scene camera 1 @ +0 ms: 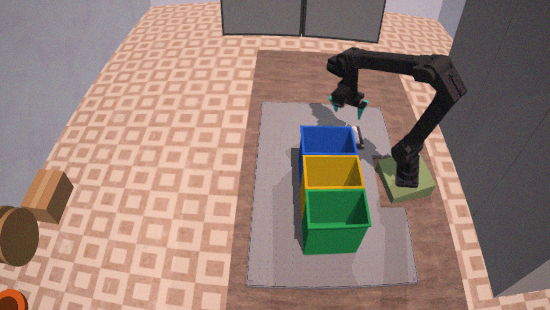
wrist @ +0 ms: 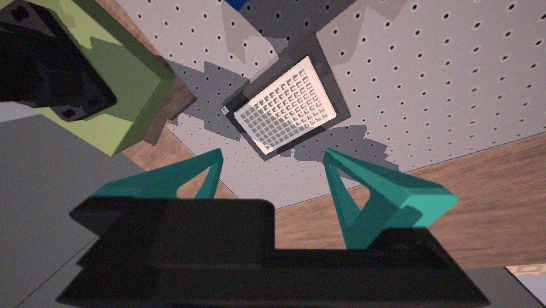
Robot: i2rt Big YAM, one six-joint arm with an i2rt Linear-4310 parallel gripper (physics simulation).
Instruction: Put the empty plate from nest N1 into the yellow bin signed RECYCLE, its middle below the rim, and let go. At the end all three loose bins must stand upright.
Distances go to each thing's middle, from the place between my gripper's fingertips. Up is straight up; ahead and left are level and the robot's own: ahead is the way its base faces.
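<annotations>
White gridded plate (wrist: 294,104): my hand is 100 mm above it. Counted from my hand: dark nest (wrist: 284,64), 110 mm below; yellow bin (scene camera 1: 319,171), 340 mm to the left, 20 mm ahead and 30 mm below; blue bin (scene camera 1: 315,140), 210 mm to the left, 60 mm ahead and 30 mm below. Of the things named here, the yellow bin is the farthest from my hand, going by their middles.
</annotations>
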